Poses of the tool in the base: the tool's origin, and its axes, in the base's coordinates. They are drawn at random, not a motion.
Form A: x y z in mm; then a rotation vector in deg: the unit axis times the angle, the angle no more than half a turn.
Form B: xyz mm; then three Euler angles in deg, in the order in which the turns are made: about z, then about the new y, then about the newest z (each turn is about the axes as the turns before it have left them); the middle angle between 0 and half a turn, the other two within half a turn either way. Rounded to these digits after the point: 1 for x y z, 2 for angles.
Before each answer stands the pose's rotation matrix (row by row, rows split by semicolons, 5 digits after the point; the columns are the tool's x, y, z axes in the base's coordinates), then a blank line. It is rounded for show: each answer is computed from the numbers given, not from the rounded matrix.
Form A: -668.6 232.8 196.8 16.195 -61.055 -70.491
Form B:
-0.04945 0.62297 -0.78068; -0.86161 0.36873 0.34882; 0.50516 0.68989 0.51852

-668.6 232.8 196.8 155.92 58.77 126.21
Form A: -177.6 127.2 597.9 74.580 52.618 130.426
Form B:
-0.51011 0.00854 0.86006; 0.59067 -0.72339 0.35752; 0.62522 0.69039 0.36397

-177.6 127.2 597.9 22.57 68.66 132.16
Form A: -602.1 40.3 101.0 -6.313 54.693 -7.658
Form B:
0.57077 0.06506 0.81852; -0.16225 0.98614 0.03475; -0.80492 -0.15264 0.57342

-602.1 40.3 101.0 2.43 55.01 -10.74
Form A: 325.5 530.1 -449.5 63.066 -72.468 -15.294
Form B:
0.34688 -0.38819 -0.85380; -0.70010 0.49860 -0.51113; 0.62412 0.77505 -0.09882

325.5 530.1 -449.5 -149.09 95.67 128.84
